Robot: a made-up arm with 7 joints. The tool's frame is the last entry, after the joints. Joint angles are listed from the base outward. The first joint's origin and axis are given. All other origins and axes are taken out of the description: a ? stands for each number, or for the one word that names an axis. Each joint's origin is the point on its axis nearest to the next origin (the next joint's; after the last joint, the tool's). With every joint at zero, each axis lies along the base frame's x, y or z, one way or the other. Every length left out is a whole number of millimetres.
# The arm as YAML. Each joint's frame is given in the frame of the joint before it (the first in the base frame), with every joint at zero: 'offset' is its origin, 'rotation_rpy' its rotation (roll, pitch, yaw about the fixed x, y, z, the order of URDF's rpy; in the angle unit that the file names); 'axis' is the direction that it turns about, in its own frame. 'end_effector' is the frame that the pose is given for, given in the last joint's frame.
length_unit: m
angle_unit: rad
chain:
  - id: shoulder
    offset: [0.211, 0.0, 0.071]
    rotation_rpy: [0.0, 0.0, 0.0]
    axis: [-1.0, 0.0, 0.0]
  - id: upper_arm
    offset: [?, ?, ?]
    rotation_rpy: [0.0, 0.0, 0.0]
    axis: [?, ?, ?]
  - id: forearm
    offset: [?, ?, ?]
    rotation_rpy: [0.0, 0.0, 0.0]
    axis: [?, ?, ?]
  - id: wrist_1
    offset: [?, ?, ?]
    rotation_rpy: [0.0, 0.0, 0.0]
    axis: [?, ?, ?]
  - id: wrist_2
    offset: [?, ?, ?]
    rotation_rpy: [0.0, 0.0, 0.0]
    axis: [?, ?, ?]
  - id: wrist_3
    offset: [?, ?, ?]
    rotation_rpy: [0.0, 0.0, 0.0]
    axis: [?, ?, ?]
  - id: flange
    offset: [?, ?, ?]
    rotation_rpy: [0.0, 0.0, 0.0]
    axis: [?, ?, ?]
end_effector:
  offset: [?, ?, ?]
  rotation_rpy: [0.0, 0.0, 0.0]
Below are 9 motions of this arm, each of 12 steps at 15 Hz.
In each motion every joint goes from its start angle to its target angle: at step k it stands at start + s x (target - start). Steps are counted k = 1, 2, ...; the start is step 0. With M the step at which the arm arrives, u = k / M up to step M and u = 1 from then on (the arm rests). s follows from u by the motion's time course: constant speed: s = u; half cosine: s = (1 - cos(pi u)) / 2; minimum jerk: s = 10 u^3 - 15 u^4 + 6 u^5.
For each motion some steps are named. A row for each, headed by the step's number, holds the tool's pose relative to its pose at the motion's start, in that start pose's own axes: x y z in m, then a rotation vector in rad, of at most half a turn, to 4 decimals.
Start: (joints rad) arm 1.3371 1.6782 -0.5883 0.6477 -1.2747 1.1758 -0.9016
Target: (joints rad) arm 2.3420 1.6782 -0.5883 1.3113 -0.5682 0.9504 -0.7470
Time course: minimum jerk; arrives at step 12
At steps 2, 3, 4, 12:
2: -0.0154 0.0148 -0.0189 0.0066 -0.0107 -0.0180
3: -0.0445 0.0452 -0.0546 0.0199 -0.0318 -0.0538
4: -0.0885 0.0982 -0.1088 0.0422 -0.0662 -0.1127
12: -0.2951 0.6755 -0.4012 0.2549 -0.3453 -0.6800

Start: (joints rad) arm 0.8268 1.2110 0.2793 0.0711 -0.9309 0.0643 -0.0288
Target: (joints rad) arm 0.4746 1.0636 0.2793 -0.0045 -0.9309 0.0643 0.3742
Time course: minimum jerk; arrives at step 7
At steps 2, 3, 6, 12:
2: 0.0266 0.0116 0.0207 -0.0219 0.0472 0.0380
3: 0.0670 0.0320 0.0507 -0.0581 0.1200 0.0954
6: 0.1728 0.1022 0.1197 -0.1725 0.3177 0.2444
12: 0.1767 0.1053 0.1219 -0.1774 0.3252 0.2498

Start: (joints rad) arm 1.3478 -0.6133 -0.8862 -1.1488 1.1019 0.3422 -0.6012
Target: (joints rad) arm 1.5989 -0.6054 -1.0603 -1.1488 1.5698 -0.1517 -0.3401
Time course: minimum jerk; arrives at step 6
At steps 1, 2, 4, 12:
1: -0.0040 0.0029 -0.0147 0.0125 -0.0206 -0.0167
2: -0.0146 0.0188 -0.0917 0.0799 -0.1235 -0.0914
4: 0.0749 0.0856 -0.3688 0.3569 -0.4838 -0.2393
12: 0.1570 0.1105 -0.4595 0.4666 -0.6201 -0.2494

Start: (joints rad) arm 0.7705 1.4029 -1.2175 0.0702 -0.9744 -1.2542 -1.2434
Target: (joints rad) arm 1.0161 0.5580 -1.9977 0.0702 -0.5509 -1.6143 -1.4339
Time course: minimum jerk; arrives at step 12
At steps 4, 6, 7, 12:
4: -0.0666 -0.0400 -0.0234 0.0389 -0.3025 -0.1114
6: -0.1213 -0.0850 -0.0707 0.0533 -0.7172 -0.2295
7: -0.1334 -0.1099 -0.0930 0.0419 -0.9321 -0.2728
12: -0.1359 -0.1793 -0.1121 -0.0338 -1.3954 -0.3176

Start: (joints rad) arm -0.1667 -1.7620 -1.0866 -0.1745 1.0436 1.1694 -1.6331
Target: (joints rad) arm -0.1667 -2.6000 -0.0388 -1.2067 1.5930 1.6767 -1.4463
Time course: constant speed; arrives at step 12
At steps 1, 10, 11, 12:
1: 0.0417 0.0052 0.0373 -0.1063 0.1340 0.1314
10: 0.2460 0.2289 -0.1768 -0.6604 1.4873 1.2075
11: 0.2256 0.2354 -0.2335 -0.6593 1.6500 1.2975
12: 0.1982 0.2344 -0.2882 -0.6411 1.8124 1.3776

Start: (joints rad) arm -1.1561 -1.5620 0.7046 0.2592 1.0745 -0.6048 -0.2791
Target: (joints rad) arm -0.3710 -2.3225 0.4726 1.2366 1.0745 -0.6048 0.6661
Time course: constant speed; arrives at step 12
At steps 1, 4, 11, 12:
1: 0.0283 0.0216 -0.1015 0.1579 0.1338 0.0458
4: 0.0822 0.1713 -0.3981 0.6163 0.5054 0.2495
11: 0.0922 0.8969 -0.7392 1.5076 0.9966 1.1652
12: 0.0921 1.0131 -0.7249 1.5942 0.9969 1.3471

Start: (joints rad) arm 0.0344 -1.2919 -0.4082 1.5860 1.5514 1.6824 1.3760
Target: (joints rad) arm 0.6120 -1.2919 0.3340 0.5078 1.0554 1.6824 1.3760
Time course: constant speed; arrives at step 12
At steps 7, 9, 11, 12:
7: 0.0184 0.2059 0.1051 -0.0149 0.0938 -0.2942
9: 0.0175 0.2593 0.1531 -0.0386 0.1907 -0.3458
11: 0.0182 0.3082 0.2073 -0.0782 0.3108 -0.3767
12: 0.0199 0.3310 0.2362 -0.1049 0.3778 -0.3838

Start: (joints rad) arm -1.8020 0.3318 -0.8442 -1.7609 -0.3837 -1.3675 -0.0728
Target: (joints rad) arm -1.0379 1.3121 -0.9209 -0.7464 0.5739 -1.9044 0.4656
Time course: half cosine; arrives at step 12
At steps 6, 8, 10, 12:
6: 0.5632 -0.0758 0.1007 -0.4320 0.8455 0.8059
8: 0.7779 -0.0051 0.0819 -0.7437 1.3613 0.8989
10: 0.8945 0.0111 0.0722 -0.9595 1.7424 0.7827
12: 0.9310 0.0053 0.0780 -1.0249 1.8757 0.6985

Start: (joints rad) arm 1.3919 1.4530 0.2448 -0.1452 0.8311 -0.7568 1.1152
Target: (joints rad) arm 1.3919 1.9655 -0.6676 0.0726 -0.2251 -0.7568 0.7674
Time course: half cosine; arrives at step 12
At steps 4, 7, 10, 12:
4: -0.1406 0.0244 0.0227 0.0232 0.3036 -0.1960
7: -0.2748 0.1376 0.1421 0.0249 0.7526 -0.5596
10: -0.2548 0.2740 0.2627 -0.0344 1.0925 -0.8934
12: -0.2327 0.3063 0.2848 -0.0579 1.1642 -0.9704

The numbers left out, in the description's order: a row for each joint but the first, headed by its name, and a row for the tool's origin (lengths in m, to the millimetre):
upper_arm: xyz 0.0 -0.136 0.033, axis 0.0 1.0 0.0
forearm: xyz 0.429 0.0 0.056, axis 1.0 0.0 0.0
wrist_1: xyz 0.0 -0.103 0.037, axis 0.0 0.0 1.0
wrist_2: xyz 0.19 0.029 0.0, axis 0.0 -1.0 0.0
wrist_3: xyz -0.271 0.0 -0.108, axis -1.0 0.0 0.0
flange: xyz 0.0 -0.416 0.017, axis 0.0 1.0 0.0
tool: xyz -0.097 0.0 0.106

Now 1 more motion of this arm.
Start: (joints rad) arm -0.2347 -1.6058 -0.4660 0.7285 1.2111 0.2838 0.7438
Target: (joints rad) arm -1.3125 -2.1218 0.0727 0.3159 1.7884 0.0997 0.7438
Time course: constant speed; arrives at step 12
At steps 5, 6, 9, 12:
5: -0.3606 -0.0555 0.0581 -0.1773 -0.2873 -0.6168
6: -0.4255 -0.0543 0.0822 -0.2444 -0.3505 -0.7195
9: -0.6048 -0.0315 0.1798 -0.5028 -0.5401 -0.9735
12: -0.7588 0.0213 0.3160 -0.8348 -0.7164 -1.1324

